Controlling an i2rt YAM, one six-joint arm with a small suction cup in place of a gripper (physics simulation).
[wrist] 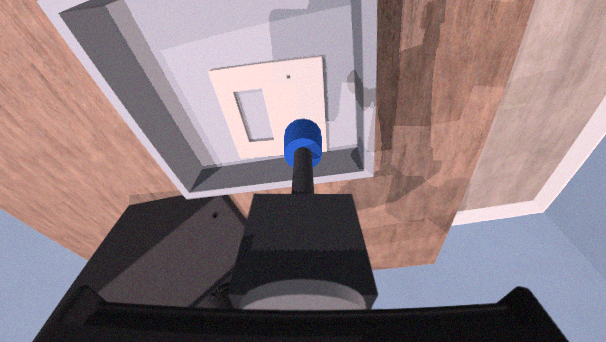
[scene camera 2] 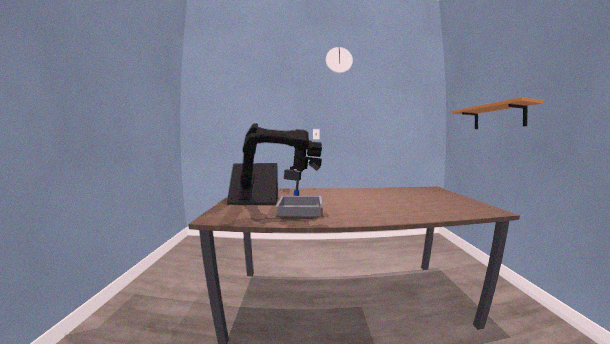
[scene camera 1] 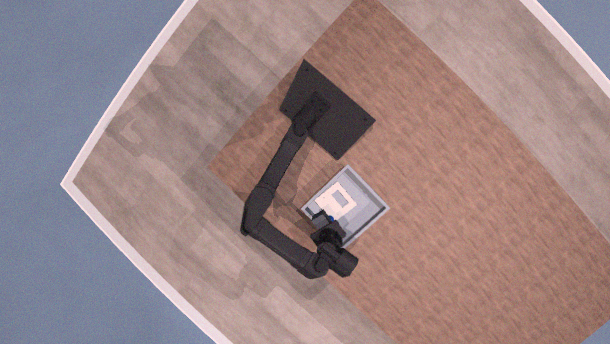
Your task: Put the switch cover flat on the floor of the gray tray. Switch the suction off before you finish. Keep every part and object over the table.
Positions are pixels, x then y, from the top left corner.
white switch cover: wrist; scene camera 1; not seen in scene camera 2 (hidden by a gray tray)
gray tray: wrist; scene camera 2 288, 205; scene camera 1
same spot on gray tray: (wrist: 153, 69) = (scene camera 1: 371, 195)
same spot on white switch cover: (wrist: 301, 96) = (scene camera 1: 331, 211)
